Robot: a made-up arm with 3 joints. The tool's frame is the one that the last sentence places.
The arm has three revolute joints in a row. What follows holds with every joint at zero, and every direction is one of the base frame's.
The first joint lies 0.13 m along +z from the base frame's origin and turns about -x.
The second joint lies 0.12 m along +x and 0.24 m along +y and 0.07 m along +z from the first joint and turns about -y.
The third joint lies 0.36 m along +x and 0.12 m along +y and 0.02 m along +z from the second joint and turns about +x.
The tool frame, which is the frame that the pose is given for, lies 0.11 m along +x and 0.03 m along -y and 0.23 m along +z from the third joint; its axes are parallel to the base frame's.
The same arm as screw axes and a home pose.
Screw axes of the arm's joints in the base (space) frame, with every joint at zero. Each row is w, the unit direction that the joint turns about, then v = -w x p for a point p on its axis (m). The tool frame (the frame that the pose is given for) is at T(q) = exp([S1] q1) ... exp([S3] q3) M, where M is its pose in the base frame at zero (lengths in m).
S1: w -1 0 0 v 0.0000 -0.1300 0.0000
S2: w 0 -1 0 v 0.2000 0.0000 -0.1200
S3: w 1 0 0 v 0.0000 0.2200 -0.3600
M: xyz 0.5900 0.3300 0.4500 (m) quaternion w x y z 1 0 0 0

